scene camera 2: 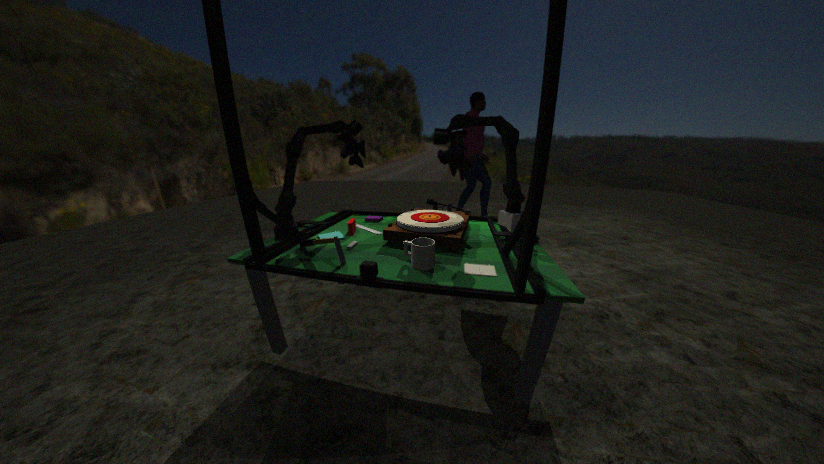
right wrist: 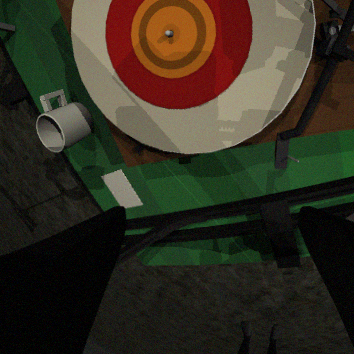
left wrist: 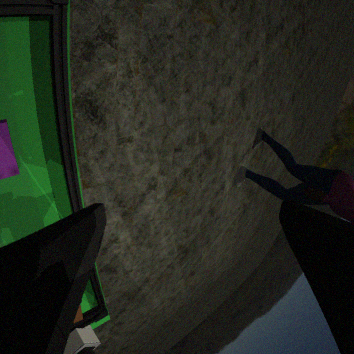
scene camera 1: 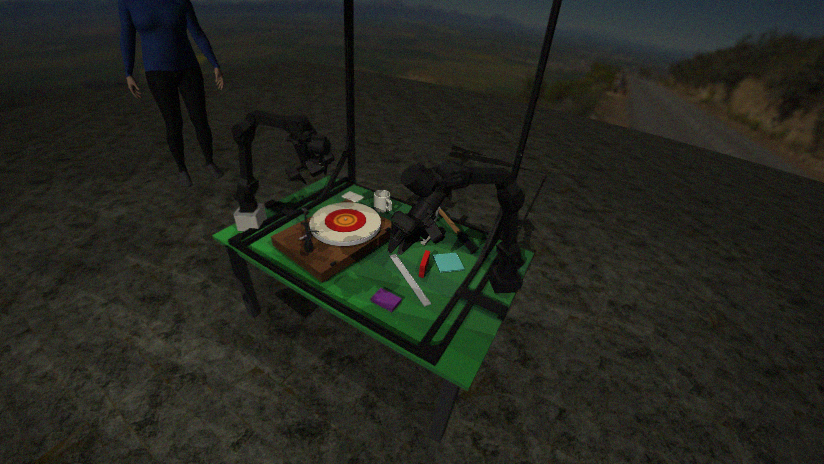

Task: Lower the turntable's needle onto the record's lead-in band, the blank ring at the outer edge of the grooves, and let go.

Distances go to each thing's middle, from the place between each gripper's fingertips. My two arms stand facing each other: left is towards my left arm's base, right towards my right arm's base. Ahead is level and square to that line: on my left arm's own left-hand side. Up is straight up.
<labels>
The pale record (scene camera 1: 335, 220) is 170 mm below my right hand and 120 mm to the left of it. Round my right hand: turntable (scene camera 1: 332, 251) (200 mm below, 100 mm to the left, 50 mm ahead).
Now: left hand 37 cm past the turntable, 36 cm to the left of it and 26 cm above it. The rest, counted from my left hand: pale record: 42 cm behind, 34 cm to the right, 23 cm below.
</labels>
